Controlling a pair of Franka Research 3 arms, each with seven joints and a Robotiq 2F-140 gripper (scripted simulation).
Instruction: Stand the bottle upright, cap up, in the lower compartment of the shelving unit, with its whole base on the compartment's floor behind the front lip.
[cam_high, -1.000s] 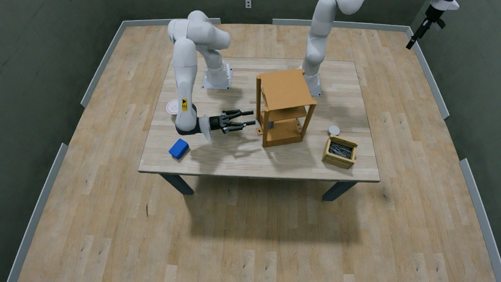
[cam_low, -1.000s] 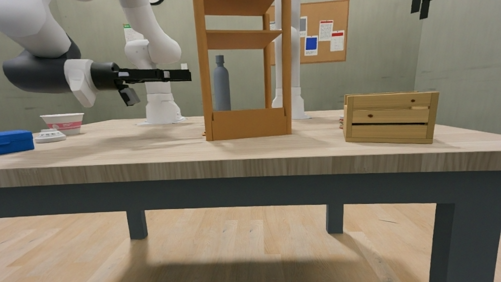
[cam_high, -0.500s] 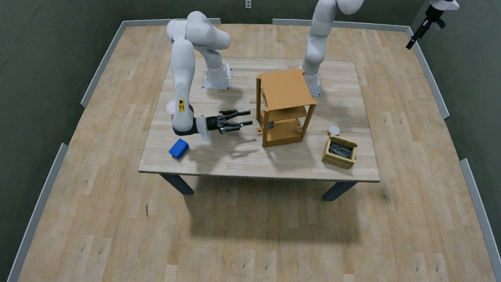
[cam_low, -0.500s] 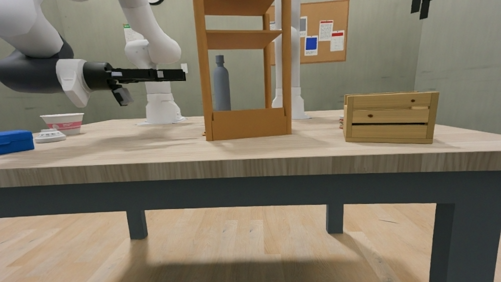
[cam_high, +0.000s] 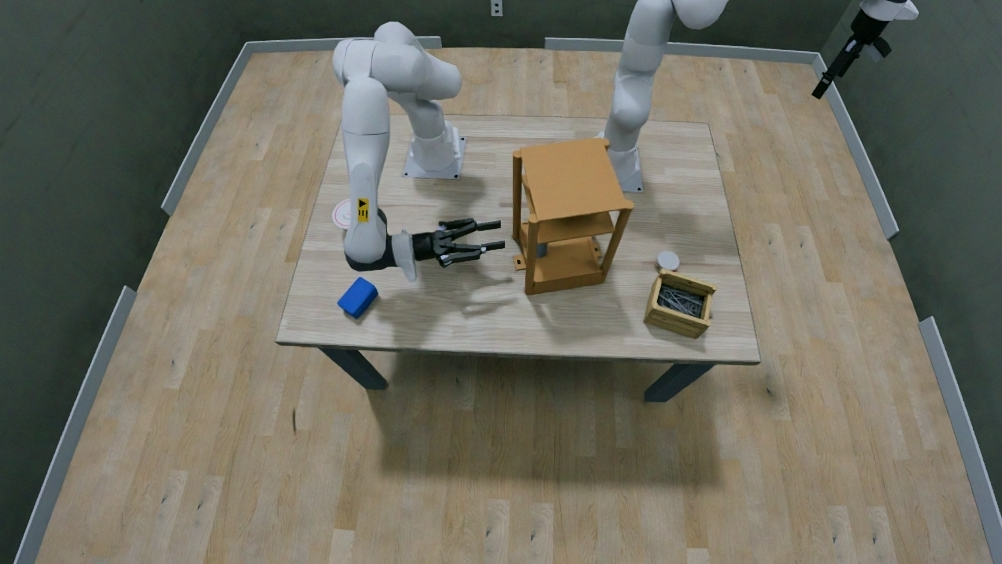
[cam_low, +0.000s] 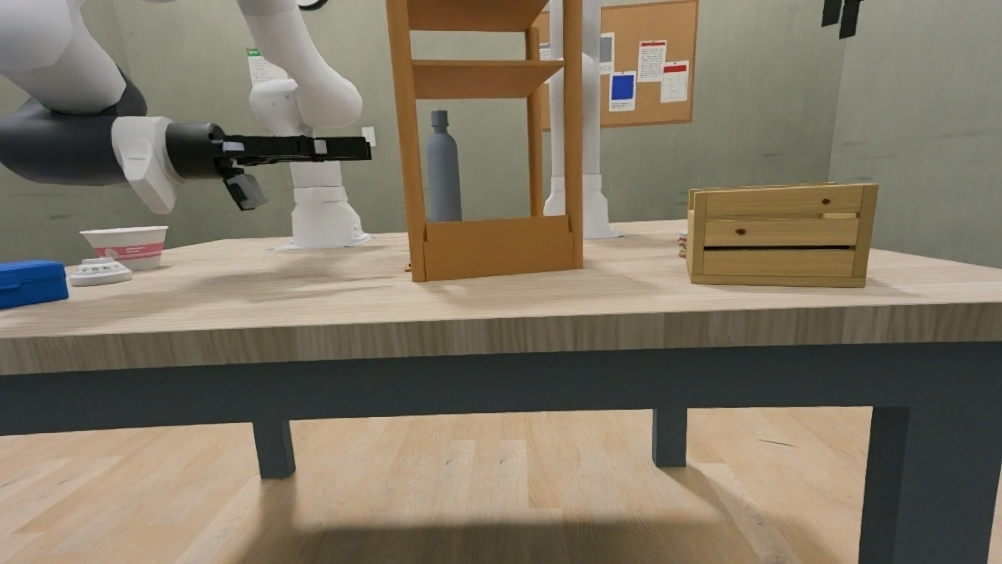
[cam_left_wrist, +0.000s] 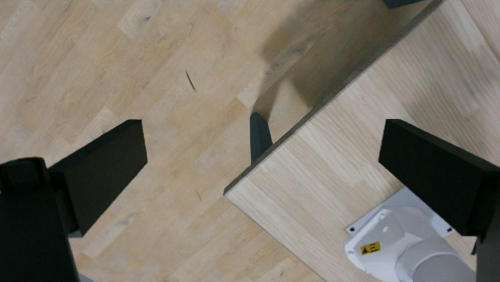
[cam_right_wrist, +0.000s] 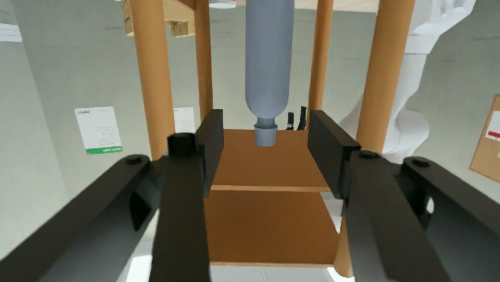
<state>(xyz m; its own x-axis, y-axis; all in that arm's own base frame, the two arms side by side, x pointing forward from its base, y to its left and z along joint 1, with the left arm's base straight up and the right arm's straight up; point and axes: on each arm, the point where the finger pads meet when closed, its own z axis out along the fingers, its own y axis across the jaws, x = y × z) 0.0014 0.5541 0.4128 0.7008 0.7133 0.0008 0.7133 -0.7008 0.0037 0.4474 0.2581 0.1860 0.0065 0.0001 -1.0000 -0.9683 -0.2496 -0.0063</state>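
Observation:
Right now the blue-grey bottle is 13 cm to the left of my right hand, 4 cm behind it and 1 cm below it. Also, from my right hand: blue box 39 cm to the right, 16 cm below, 15 cm ahead; orange-brown shelving unit 19 cm to the left, 6 cm behind, 1 cm above.

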